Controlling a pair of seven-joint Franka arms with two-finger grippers.
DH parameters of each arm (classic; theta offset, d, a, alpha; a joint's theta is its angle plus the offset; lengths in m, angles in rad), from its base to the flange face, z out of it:
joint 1: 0 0.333 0 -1.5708
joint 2: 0 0 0 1.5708
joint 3: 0 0.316 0.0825 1.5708
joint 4: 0 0 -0.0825 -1.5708
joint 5: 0 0.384 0 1.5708
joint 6: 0 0 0.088 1.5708
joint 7: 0 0.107 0 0
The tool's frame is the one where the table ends.
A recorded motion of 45 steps. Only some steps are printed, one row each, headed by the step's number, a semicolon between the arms.
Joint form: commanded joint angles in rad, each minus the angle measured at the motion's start. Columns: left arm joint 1, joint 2, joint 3, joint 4, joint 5, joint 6, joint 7; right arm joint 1, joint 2, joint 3, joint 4, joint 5, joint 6, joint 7.
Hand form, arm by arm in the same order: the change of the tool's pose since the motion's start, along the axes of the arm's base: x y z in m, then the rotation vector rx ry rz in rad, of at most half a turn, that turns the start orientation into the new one. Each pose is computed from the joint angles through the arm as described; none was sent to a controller.
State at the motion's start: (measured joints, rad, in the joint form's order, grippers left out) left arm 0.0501 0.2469 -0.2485 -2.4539 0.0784 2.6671 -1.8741; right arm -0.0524 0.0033 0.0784 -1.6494 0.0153 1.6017 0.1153
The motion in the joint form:
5: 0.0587 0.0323 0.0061 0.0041 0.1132 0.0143 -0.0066; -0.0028 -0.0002 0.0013 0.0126 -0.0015 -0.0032 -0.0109
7: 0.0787 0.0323 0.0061 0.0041 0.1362 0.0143 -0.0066; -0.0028 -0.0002 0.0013 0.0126 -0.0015 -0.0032 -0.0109
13: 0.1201 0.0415 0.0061 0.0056 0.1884 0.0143 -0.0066; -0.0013 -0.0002 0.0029 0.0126 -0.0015 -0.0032 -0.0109
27: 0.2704 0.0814 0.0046 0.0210 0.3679 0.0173 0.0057; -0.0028 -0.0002 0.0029 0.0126 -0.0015 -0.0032 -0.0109
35: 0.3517 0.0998 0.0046 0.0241 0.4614 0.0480 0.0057; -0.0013 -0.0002 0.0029 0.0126 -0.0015 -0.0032 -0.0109
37: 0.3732 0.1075 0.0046 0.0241 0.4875 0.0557 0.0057; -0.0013 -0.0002 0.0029 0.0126 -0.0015 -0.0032 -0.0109
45: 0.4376 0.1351 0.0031 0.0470 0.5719 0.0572 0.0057; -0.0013 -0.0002 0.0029 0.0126 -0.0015 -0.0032 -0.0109
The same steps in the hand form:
5: 0.0035 0.0264 -0.0126 0.0406 0.0006 -0.0310; 0.0003 -0.0010 0.0058 -0.0008 -0.0098 0.0095
7: 0.0047 0.0352 -0.0126 0.0498 -0.0017 -0.0319; 0.0003 -0.0010 0.0058 -0.0008 -0.0098 0.0095
13: 0.0059 0.0531 -0.0165 0.0691 0.0011 -0.0381; 0.0003 0.0007 0.0058 -0.0007 -0.0098 0.0126
27: 0.0075 0.1176 -0.0302 0.1278 0.0114 -0.0657; 0.0003 -0.0001 0.0058 -0.0007 -0.0098 0.0111
35: 0.0055 0.1513 -0.0356 0.1480 -0.0056 -0.0727; 0.0003 0.0007 0.0058 -0.0007 -0.0098 0.0126
37: 0.0037 0.1597 -0.0386 0.1520 -0.0061 -0.0763; 0.0003 0.0007 0.0058 -0.0007 -0.0098 0.0126
45: 0.0037 0.1872 -0.0448 0.1749 -0.0053 -0.0902; 0.0003 0.0007 0.0058 -0.0007 -0.0098 0.0126

